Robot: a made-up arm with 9 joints. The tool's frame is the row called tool. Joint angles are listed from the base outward.
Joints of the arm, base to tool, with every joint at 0 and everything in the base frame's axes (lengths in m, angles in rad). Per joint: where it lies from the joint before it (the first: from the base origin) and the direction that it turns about. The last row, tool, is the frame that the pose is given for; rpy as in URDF.
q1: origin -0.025 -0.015 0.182 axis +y
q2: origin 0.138 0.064 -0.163 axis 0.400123 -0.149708 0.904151
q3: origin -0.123 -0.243 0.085 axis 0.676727 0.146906 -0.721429
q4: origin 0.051 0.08 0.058 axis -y
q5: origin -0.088 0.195 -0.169 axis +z
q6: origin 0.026 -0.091 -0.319 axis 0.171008 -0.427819 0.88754
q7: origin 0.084 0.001 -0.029 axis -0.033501 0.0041 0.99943
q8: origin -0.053 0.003 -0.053 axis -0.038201 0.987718 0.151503
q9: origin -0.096 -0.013 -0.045 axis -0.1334 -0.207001 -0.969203
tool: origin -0.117 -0.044 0.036 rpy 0 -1.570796 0
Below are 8 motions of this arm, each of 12 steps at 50 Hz.
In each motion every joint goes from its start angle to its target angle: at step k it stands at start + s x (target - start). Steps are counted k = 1, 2, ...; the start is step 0. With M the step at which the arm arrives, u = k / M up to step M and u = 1 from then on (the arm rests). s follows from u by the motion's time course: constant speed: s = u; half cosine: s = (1 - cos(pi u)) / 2; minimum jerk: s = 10 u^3 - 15 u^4 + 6 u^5.
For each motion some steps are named. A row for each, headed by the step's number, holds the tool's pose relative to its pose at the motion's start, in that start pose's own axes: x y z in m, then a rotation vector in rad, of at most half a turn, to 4 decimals.
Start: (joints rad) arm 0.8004 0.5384 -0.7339 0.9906 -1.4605 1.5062 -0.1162 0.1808 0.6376
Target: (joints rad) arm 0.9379 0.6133 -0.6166 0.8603 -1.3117 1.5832 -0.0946 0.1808 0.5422
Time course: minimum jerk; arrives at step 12
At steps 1, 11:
1: 0.0006 -0.0001 0.0002 0.0008 0.0009 0.0002
11: 0.1162 -0.0021 0.0428 0.1418 0.1846 0.0036

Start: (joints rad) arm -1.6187 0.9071 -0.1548 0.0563 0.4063 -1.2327 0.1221 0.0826 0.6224
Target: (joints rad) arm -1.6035 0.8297 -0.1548 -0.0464 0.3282 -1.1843 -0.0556 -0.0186 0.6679
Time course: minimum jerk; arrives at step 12
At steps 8, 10, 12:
8: -0.0187 0.0005 0.0509 -0.2460 0.0091 0.0656
10: -0.0226 0.0010 0.0611 -0.3000 0.0080 0.0834
12: -0.0234 0.0012 0.0632 -0.3109 0.0077 0.0872

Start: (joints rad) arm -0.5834 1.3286 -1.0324 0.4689 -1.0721 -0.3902 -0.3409 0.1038 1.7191
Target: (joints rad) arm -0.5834 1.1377 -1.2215 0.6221 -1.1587 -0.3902 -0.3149 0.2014 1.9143
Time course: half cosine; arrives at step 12
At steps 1, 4, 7, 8, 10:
1: 0.0002 0.0010 -0.0001 -0.0024 -0.0002 0.0000
4: 0.0036 0.0133 -0.0014 -0.0345 -0.0040 0.0007
7: 0.0096 0.0306 -0.0051 -0.0819 -0.0134 0.0049
8: 0.0116 0.0354 -0.0067 -0.0959 -0.0173 0.0070
10: 0.0147 0.0418 -0.0095 -0.1160 -0.0242 0.0110

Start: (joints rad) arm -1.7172 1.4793 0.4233 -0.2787 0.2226 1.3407 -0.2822 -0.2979 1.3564
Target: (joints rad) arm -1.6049 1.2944 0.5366 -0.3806 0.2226 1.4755 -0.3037 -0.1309 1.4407
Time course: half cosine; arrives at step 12
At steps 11, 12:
11: -0.0401 0.1238 0.0972 -0.2594 -0.0465 0.0266
12: -0.0409 0.1262 0.0985 -0.2638 -0.0472 0.0268

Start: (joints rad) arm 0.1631 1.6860 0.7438 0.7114 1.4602 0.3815 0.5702 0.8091 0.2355
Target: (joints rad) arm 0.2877 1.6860 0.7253 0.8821 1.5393 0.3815 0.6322 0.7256 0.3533
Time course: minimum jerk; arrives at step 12
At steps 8, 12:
8: -0.0244 -0.0219 0.0357 -0.1226 -0.0249 0.1221
12: -0.0301 -0.0271 0.0464 -0.1522 -0.0299 0.1528

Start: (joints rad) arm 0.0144 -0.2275 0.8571 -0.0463 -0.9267 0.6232 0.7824 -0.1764 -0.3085
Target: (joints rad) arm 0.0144 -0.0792 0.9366 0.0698 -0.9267 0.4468 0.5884 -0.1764 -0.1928
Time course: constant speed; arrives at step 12
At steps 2, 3, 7, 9, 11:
2: -0.0037 0.0150 -0.0052 -0.0715 -0.0057 -0.0102
3: -0.0054 0.0227 -0.0081 -0.1074 -0.0080 -0.0154
7: -0.0108 0.0543 -0.0227 -0.2513 -0.0135 -0.0363
9: -0.0127 0.0705 -0.0315 -0.3235 -0.0139 -0.0467
11: -0.0141 0.0868 -0.0414 -0.3959 -0.0127 -0.0571

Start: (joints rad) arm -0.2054 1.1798 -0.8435 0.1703 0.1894 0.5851 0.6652 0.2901 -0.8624
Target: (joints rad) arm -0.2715 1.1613 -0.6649 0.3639 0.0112 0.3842 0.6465 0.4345 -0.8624
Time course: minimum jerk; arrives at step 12
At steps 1, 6, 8, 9, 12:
1: 0.0001 0.0002 0.0005 -0.0024 0.0005 -0.0010
6: 0.0066 0.0182 0.0441 -0.2389 0.0367 -0.0974
8: 0.0103 0.0296 0.0653 -0.3770 0.0447 -0.1567
9: 0.0117 0.0338 0.0723 -0.4274 0.0451 -0.1789
12: 0.0129 0.0378 0.0787 -0.4763 0.0442 -0.2005

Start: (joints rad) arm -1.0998 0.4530 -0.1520 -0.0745 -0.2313 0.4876 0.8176 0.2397 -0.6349
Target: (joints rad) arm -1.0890 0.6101 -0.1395 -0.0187 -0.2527 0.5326 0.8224 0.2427 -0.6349
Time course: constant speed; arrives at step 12
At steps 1, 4, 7, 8, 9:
1: -0.0011 -0.0071 -0.0013 0.0102 -0.0046 0.0124
4: -0.0040 -0.0282 -0.0056 0.0406 -0.0188 0.0496
7: -0.0061 -0.0492 -0.0110 0.0707 -0.0335 0.0869
8: -0.0066 -0.0562 -0.0129 0.0806 -0.0386 0.0993
9: -0.0071 -0.0631 -0.0150 0.0905 -0.0437 0.1117

